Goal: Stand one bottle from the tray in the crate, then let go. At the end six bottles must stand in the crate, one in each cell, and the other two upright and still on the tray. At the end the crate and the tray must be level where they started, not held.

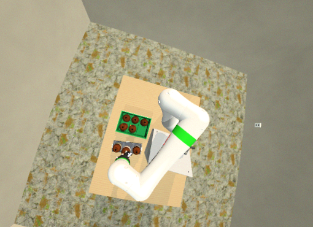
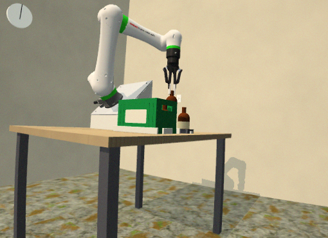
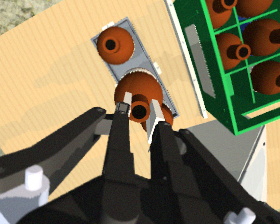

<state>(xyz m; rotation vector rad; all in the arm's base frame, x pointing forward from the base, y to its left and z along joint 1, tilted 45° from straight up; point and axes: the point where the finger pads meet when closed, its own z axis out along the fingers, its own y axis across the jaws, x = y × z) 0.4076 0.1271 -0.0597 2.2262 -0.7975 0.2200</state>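
Right now my hand is 9 cm above the brown bottle. The rest, counted from my hand: grey tray: 26 cm below; then green crate: 23 cm to the right, 19 cm below.
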